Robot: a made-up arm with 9 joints.
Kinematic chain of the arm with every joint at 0, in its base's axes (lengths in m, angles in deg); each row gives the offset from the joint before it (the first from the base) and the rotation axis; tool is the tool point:
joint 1: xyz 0 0 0.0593 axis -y
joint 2: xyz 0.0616 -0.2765 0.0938 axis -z
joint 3: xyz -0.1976 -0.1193 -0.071 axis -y
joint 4: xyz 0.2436 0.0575 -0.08 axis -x
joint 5: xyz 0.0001 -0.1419 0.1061 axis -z
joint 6: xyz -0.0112 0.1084 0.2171 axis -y
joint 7: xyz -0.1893 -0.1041 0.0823 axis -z
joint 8: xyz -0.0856 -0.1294 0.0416 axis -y
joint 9: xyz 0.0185 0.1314 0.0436 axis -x
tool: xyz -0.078 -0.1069 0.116
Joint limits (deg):
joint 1: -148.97..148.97
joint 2: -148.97..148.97
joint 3: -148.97..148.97
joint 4: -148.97..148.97
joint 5: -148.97..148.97
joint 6: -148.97..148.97
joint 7: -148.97..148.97
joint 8: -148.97..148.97
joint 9: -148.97..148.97
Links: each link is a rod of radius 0.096 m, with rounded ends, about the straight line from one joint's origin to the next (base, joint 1, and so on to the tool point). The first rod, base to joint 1, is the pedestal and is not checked.
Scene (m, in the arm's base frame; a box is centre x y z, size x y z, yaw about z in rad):
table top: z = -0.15
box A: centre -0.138 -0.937 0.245 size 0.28 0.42 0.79 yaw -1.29
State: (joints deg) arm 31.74 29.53 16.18 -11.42 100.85 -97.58 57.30 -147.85 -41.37
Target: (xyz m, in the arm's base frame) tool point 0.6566 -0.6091 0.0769
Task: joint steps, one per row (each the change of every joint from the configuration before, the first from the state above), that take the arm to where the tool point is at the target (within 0.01 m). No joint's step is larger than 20 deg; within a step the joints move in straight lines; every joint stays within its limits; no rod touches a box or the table.
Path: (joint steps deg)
1: 0.91 -17.94 -3.57 8.28 -6.12 0.60 -2.57 -0.16 -2.95
2: 0.91 -17.94 -3.58 8.28 -6.12 0.59 -2.56 -0.16 -2.94
3: 0.91 -17.93 -3.57 8.28 -6.13 0.60 -2.57 -0.16 -2.95
4: 0.91 -17.94 -3.58 8.28 -6.12 0.59 -2.56 -0.16 -2.94
5: 0.92 -17.94 -3.57 8.28 -6.12 0.60 -2.57 -0.16 -2.95
6: 0.91 -17.94 -3.58 8.29 -6.12 0.59 -2.57 -0.16 -2.94
7: 0.91 -17.94 -3.57 8.28 -6.13 0.60 -2.56 -0.16 -2.95
8: -2.29 8.33 5.41 -17.13 3.40 -6.89 3.32 1.05 0.56
9: -2.28 8.33 5.41 -17.13 3.40 -6.88 3.32 1.05 0.57
10: -2.29 8.34 5.41 -17.12 3.39 -6.89 3.32 1.05 0.56
11: -2.28 8.33 5.41 -17.13 3.40 -6.88 3.33 1.05 0.56
12: -2.29 8.33 5.41 -17.13 3.40 -6.89 3.32 1.05 0.56
13: -2.28 8.33 5.41 -17.12 3.39 -6.89 3.32 1.04 0.57
14: -2.29 8.33 5.41 -17.13 3.40 -6.88 3.32 1.05 0.56

